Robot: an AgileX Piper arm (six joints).
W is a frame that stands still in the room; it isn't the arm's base.
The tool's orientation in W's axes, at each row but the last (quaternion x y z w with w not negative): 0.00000, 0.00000, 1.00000, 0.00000; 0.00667, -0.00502, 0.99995, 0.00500; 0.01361, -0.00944, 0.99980, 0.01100; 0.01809, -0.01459, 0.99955, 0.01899; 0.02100, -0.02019, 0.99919, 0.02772; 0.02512, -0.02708, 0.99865, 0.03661; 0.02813, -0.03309, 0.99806, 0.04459; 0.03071, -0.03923, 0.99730, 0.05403
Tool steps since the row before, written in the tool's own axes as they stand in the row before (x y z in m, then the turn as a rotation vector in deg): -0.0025, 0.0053, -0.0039, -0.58, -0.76, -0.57; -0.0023, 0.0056, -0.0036, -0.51, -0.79, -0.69; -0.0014, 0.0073, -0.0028, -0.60, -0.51, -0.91; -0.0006, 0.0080, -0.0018, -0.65, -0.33, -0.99; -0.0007, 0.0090, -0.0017, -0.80, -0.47, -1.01; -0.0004, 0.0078, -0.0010, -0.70, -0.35, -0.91; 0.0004, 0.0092, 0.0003, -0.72, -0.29, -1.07; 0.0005, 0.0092, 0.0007, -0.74, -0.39, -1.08
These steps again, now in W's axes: 0.0025, -0.0053, -0.0039, 0.58, 0.76, -0.57; 0.0022, -0.0056, -0.0037, 0.51, 0.79, -0.69; 0.0012, -0.0073, -0.0030, 0.59, 0.51, -0.92; 0.0002, -0.0080, -0.0020, 0.63, 0.33, -1.00; 0.0001, -0.0089, -0.0021, 0.78, 0.47, -1.02; -0.0002, -0.0077, -0.0014, 0.68, 0.35, -0.93; -0.0012, -0.0091, -0.0003, 0.69, 0.30, -1.09; -0.0015, -0.0091, 0.0000, 0.72, 0.40, -1.09
